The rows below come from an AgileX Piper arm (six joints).
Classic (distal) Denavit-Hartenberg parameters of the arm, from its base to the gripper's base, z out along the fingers. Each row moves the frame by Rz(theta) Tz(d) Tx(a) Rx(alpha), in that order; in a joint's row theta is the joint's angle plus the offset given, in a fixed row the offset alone. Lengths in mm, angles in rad.
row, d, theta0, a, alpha
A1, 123, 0, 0, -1.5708
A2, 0, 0.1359, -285.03, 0
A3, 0, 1.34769, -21.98, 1.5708
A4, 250.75, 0, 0, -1.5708
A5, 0, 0, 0, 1.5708
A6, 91, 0, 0, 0
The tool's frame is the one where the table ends.
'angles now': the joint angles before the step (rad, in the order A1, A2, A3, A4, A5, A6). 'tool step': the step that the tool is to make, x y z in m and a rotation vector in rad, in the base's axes. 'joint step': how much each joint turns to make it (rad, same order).
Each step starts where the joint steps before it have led.
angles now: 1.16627 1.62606 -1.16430 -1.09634 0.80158 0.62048
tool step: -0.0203 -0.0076 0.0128 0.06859 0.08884 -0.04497
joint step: 0.04259 -0.06242 0.00178 0.13329 0.05484 -0.00296
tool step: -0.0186 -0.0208 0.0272 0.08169 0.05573 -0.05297
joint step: 0.03051 -0.10868 0.00035 0.10141 0.07825 -0.00389
